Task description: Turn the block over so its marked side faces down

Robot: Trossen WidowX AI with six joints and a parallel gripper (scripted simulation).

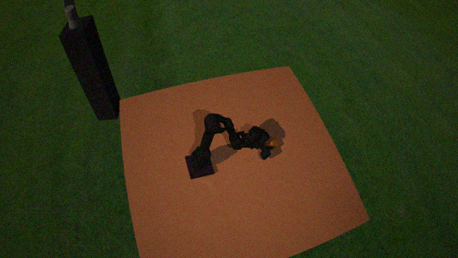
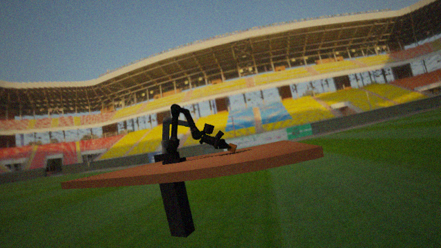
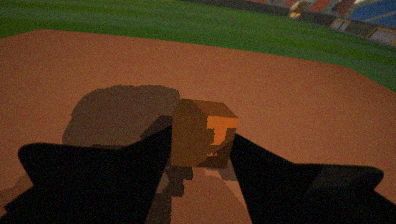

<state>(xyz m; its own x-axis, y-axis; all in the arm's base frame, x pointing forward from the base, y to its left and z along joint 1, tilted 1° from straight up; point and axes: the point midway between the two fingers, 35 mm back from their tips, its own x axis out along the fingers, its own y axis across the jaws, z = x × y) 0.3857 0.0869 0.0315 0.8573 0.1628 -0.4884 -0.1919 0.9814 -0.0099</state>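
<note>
My gripper tip is 10 mm above the block.
</note>
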